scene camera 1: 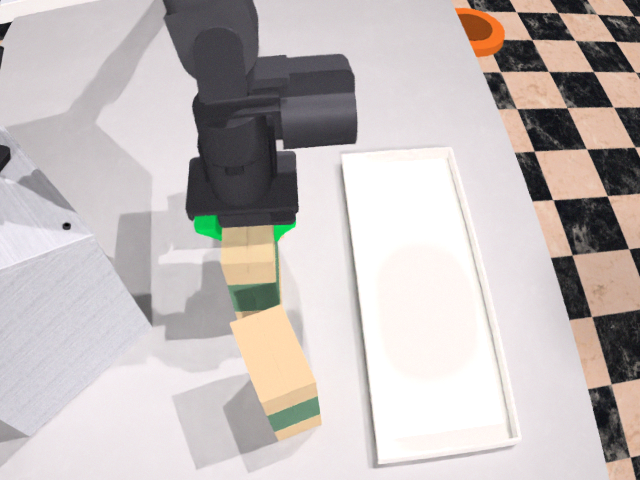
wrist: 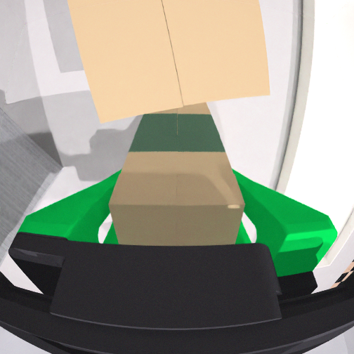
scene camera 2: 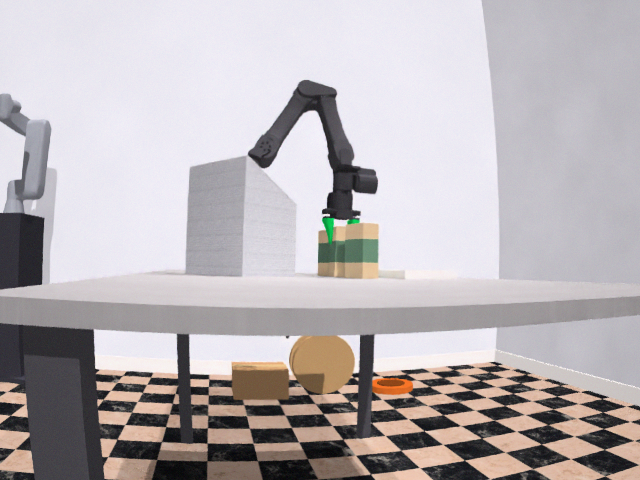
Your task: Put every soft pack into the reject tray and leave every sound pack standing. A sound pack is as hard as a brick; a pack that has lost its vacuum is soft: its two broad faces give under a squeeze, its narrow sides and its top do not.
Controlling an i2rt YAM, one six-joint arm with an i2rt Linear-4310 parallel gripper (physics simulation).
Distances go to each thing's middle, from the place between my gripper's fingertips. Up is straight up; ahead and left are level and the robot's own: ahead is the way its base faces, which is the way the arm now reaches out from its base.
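White reject tray [scene camera 1: 439, 385]: 8 cm below my hand, 19 cm ahead of it.
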